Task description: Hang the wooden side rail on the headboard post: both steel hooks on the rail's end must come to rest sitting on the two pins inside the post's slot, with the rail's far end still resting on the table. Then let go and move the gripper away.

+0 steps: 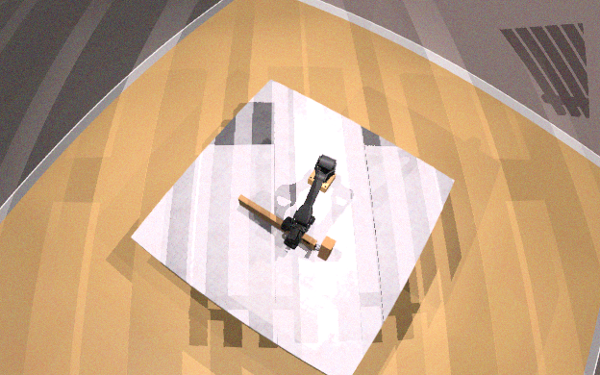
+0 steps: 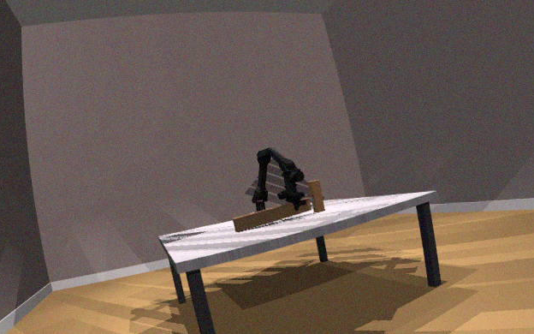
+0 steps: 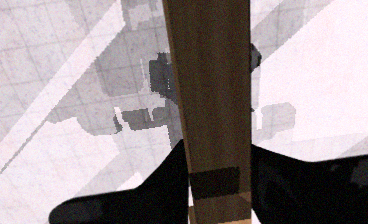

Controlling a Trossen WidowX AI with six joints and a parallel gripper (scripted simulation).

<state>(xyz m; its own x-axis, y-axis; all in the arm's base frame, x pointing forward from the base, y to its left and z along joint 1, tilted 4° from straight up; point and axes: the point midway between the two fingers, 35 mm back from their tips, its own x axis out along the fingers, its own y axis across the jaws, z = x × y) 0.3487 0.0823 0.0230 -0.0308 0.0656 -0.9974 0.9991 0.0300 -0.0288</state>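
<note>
Now: the headboard post 15 cm to the left of my gripper tip and 4 cm above it.
</note>
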